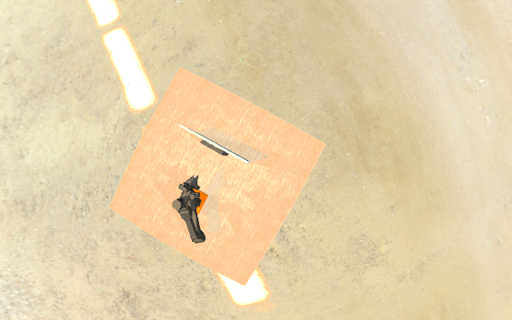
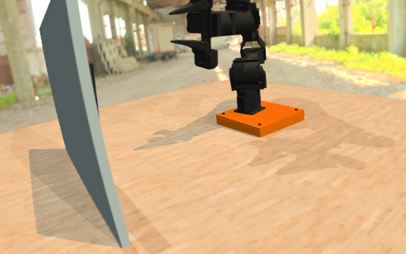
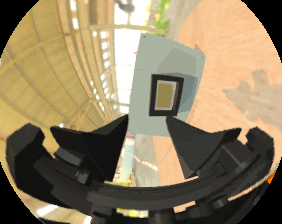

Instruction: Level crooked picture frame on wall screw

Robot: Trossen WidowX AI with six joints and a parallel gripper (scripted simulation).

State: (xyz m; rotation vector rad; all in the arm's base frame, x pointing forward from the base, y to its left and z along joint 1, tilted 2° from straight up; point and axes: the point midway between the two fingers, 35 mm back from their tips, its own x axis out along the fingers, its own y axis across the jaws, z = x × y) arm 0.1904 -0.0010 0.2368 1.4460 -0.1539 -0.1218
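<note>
My gripper tip is now 20 cm short of the picture frame, 4 cm to the left of it and 9 cm above it. From my gripper tip the other things lie so: grey wall panel (21 cm ahead, 5 cm to the right, 10 cm below).
</note>
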